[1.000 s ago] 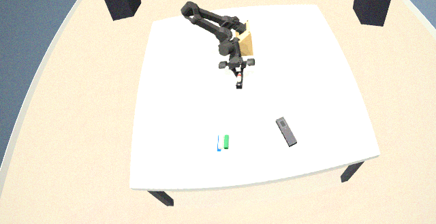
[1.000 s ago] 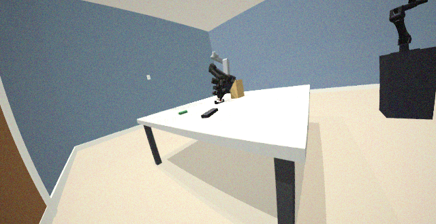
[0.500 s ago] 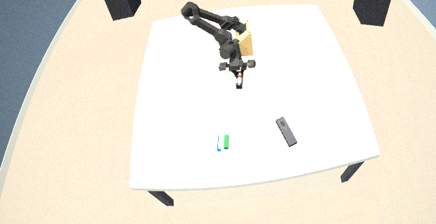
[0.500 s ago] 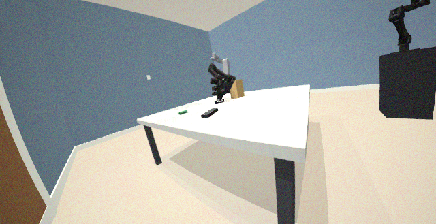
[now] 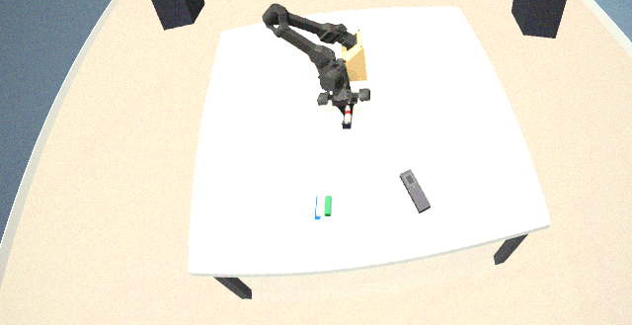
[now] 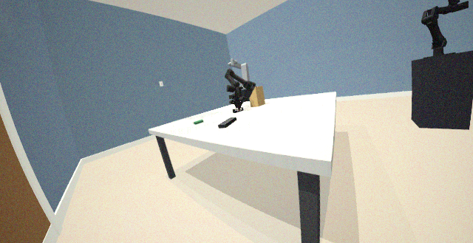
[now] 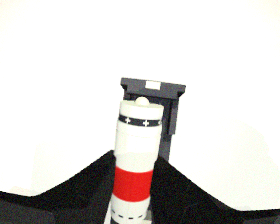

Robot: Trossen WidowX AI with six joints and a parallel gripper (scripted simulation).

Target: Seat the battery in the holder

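The battery is 10 mm above my gripper tip. Round my gripper tip: dark remote (310 mm ahead, 230 mm to the left).
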